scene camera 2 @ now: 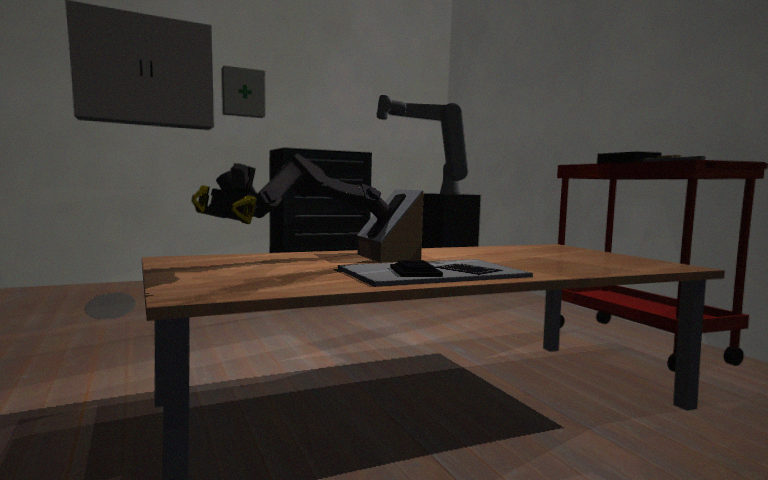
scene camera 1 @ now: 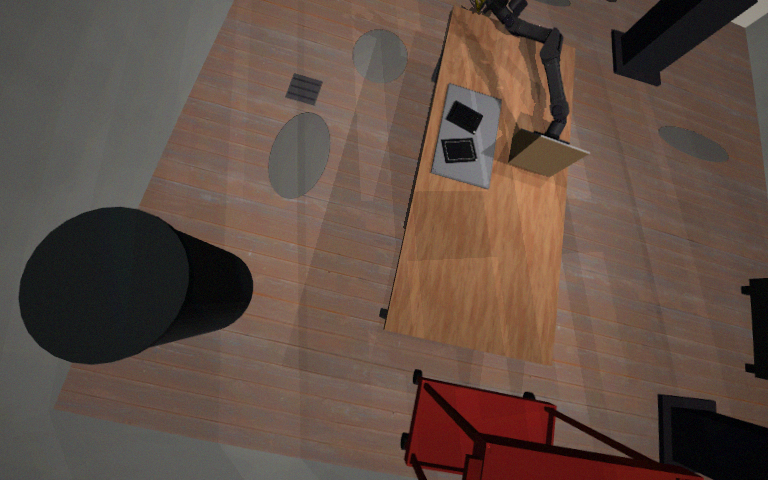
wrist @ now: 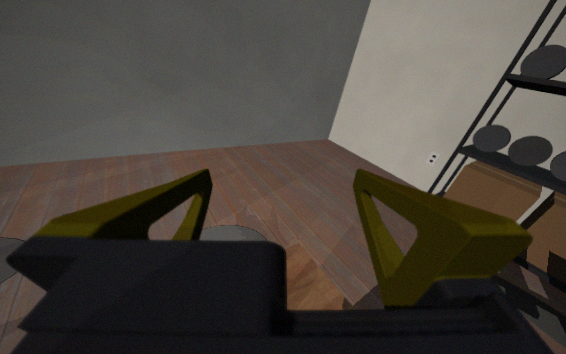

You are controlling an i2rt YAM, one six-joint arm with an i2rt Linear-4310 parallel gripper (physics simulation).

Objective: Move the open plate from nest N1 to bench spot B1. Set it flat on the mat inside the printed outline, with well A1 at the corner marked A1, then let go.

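Frame: origin at the arm's base, x ahead, y left, z up, level; metres.
Where they show: gripper, fingertip midpoint: (scene camera 2: 212, 203) (wrist: 282, 177); arm's base at its link origin: (scene camera 2: 387, 216) (scene camera 1: 550, 138).
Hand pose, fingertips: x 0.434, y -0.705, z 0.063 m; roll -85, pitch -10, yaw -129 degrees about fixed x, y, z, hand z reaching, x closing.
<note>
Each offset is from my fingertips to the top centre of the thing. "spot": to the spot under its first point. Level surfaces: height alone.
The grey mat {0.204 m down} (scene camera 1: 481, 172) (scene camera 2: 373, 275) lies on the bench. A low, dark raised block {0.055 m back, 0.596 m left, 0.179 m down} (scene camera 1: 464, 116) (scene camera 2: 416, 268) stands on it, turned at an angle, where the plate and nest N1 would be; plate and nest cannot be told apart. Beside it is a flat dark printed outline {spot: 0.035 m back, 0.732 m left, 0.204 m down} (scene camera 1: 458, 140) (scene camera 2: 471, 269) with light inner lines. The A1 mark is too small to read. My gripper (scene camera 1: 480, 5) (scene camera 2: 222, 204) (wrist: 282, 177) is open and empty, high up past the bench's end, well away from the mat, with its yellow fingers wide apart. The plate does not show in the wrist view.
My arm's wedge-shaped base (scene camera 1: 548, 155) (scene camera 2: 400, 240) stands on the wooden bench {0.218 m down} (scene camera 1: 481, 305) (scene camera 2: 237, 285) behind the mat. A red cart (scene camera 1: 481, 412) (scene camera 2: 659, 170) is beyond the bench's far end. A second arm (scene camera 2: 454, 141) stands behind. A shelf rack (wrist: 482, 117) is at the right in the wrist view.
</note>
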